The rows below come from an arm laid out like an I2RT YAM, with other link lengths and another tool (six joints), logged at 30 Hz.
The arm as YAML. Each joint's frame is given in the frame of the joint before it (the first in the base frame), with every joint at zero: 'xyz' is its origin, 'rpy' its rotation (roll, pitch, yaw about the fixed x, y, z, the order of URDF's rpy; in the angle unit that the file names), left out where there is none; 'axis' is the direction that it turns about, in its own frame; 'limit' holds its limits. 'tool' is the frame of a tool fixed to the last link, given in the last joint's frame.
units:
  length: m
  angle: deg
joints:
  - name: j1
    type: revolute
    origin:
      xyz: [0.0, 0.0, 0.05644]
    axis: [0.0, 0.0, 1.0]
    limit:
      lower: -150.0
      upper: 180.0
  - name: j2
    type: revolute
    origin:
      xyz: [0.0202, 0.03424, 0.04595]
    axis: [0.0, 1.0, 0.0]
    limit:
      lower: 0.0
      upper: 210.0
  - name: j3
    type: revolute
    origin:
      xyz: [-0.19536, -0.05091, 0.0]
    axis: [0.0, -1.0, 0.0]
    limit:
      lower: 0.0
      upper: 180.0
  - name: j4
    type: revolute
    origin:
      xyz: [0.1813, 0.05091, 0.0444]
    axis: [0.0, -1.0, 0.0]
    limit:
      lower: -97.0
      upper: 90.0
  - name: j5
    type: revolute
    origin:
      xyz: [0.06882, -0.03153, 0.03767]
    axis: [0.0, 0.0, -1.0]
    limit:
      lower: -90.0
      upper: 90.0
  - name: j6
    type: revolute
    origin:
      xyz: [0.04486, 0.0, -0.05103]
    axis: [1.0, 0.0, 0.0]
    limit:
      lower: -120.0
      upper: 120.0
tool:
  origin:
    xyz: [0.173, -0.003, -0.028]
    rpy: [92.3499, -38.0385, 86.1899]
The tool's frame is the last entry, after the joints.
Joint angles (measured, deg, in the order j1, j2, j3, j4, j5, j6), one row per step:
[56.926 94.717 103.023 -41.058 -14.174 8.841]
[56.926 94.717 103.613 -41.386 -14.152 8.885]
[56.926 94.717 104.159 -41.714 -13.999 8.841]
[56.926 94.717 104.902 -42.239 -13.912 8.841]
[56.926 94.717 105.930 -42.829 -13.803 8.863]
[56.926 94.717 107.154 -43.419 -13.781 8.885]
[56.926 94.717 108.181 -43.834 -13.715 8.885]
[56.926 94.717 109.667 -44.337 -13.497 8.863]
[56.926 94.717 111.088 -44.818 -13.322 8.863]
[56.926 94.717 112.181 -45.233 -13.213 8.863]
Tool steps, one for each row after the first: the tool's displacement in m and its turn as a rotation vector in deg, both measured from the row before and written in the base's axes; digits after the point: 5 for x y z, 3 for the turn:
[0.00012 0.00008 0.00275 0.224 -0.117 -0.042]
[0.00056 -0.00020 0.00237 0.127 -0.224 -0.106]
[0.00016 -0.00034 0.00299 0.157 -0.158 -0.074]
[0.00038 -0.00013 0.00465 0.341 -0.269 -0.104]
[0.00022 0.00021 0.00600 0.531 -0.337 -0.030]
[0.00045 0.00025 0.00530 0.494 -0.362 -0.057]
[0.00118 0.00032 0.00799 0.759 -0.646 -0.178]
[0.00092 0.00022 0.00765 0.742 -0.584 -0.153]
[0.00048 0.00000 0.00571 0.540 -0.413 -0.096]

